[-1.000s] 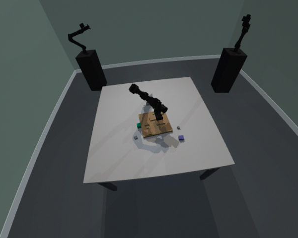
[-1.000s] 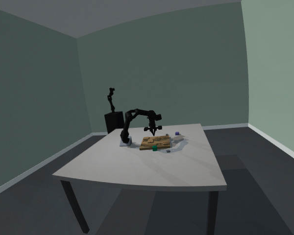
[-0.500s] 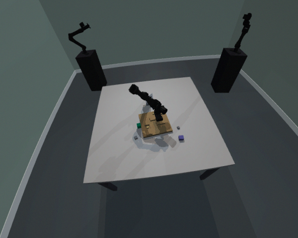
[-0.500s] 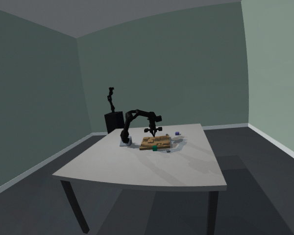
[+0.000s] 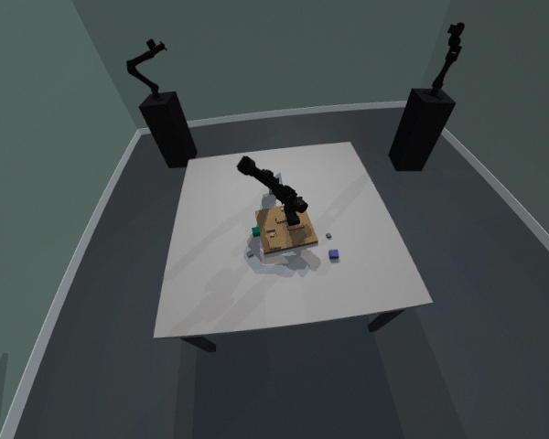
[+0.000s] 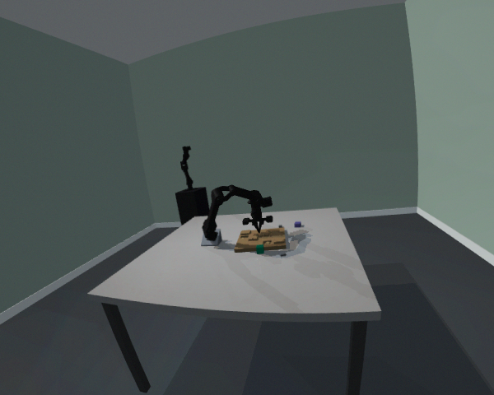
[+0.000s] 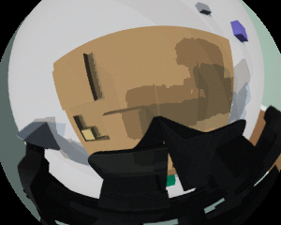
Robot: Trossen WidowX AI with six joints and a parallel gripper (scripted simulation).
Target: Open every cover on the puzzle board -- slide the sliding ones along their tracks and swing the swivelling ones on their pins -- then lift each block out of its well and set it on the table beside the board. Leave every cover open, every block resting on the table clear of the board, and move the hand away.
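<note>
Right now the tan puzzle board is 20 mm ahead of my gripper tip, 20 mm to the right of it and 20 mm below it. The rest, counted from my gripper tip: green block: 60 mm ahead, 190 mm to the right, 20 mm below; purple block: 210 mm ahead, 220 mm to the left, 30 mm below.
</note>
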